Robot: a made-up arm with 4 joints. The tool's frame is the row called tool.
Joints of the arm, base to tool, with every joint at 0 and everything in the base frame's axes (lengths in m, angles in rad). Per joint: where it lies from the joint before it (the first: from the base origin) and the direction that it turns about. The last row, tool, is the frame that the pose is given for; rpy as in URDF.
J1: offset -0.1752 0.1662 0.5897 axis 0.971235 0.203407 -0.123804
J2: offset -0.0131 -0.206 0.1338 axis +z
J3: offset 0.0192 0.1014 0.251 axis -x
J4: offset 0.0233 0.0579 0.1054 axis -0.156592 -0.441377 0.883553
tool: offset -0.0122 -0.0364 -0.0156 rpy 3.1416 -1.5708 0
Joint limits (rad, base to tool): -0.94..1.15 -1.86..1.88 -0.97..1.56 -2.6..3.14
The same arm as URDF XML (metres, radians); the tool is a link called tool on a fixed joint. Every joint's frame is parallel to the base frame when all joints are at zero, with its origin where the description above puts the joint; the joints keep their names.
<robot name="arm">
  <link name="base_link"/>
  <link name="link1"/>
  <link name="link2"/>
  <link name="link3"/>
  <link name="link4"/>
  <link name="tool"/>
  <joint name="J1" type="revolute">
    <parent link="base_link"/>
    <child link="link1"/>
    <origin xyz="-0.1752 0.1662 0.5897"/>
    <axis xyz="0.971235 0.203407 -0.123804"/>
    <limit lower="-0.94" upper="1.15"/>
  </joint>
  <joint name="J2" type="revolute">
    <parent link="link1"/>
    <child link="link2"/>
    <origin xyz="-0.0131 -0.206 0.1338"/>
    <axis xyz="0 0 1"/>
    <limit lower="-1.86" upper="1.88"/>
  </joint>
  <joint name="J3" type="revolute">
    <parent link="link2"/>
    <child link="link3"/>
    <origin xyz="0.0192 0.1014 0.251"/>
    <axis xyz="-1 0 0"/>
    <limit lower="-0.97" upper="1.56"/>
  </joint>
  <joint name="J4" type="revolute">
    <parent link="link3"/>
    <child link="link4"/>
    <origin xyz="0.0233 0.0579 0.1054"/>
    <axis xyz="-0.156592 -0.441377 0.883553"/>
    <limit lower="-2.6" upper="3.14"/>
  </joint>
  <joint name="tool_fixed" type="fixed">
    <parent link="link4"/>
    <child link="tool"/>
    <origin xyz="-0.0122 -0.0364 -0.0156" rpy="-3.1416 -1.5708 0"/>
  </joint>
</robot>

